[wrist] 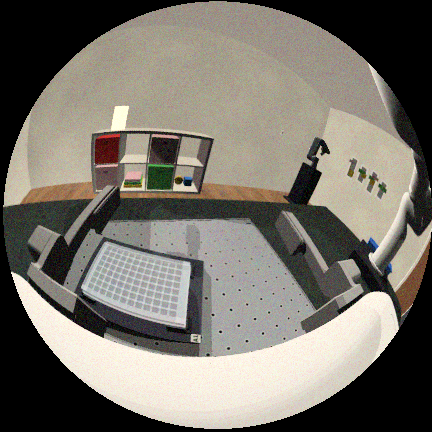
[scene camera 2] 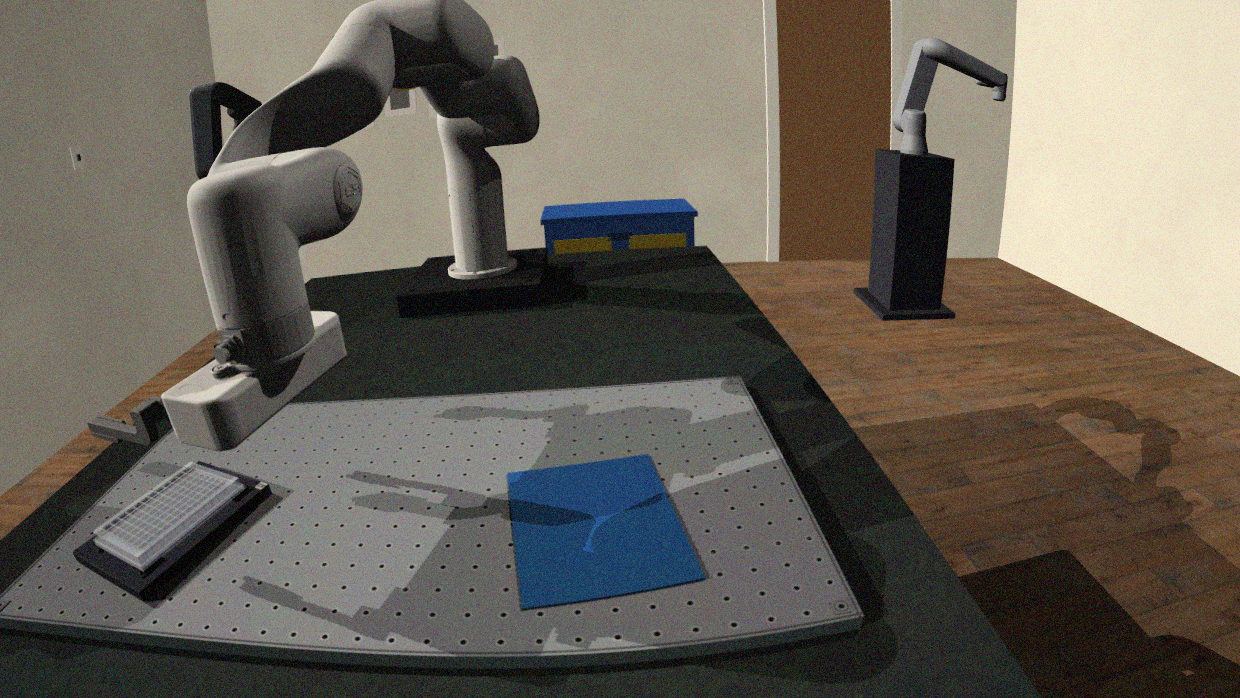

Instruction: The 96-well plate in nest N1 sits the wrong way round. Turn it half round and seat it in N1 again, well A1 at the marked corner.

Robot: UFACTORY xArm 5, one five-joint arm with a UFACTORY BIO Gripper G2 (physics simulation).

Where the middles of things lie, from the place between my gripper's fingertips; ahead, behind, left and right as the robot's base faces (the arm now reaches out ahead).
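Labels:
The dark nest N1 (scene camera 2: 110, 567) is 7 cm ahead of my hand, 1 cm to the left of it and 11 cm below it. I see the flat blue mat (scene camera 2: 584, 532) 11 cm below my hand, 3 cm ahead of it and 40 cm to the left of it. As for the clear 96-well plate (scene camera 2: 150, 527), my hand is 7 cm short of it, 1 cm to the right of it and 10 cm above it.

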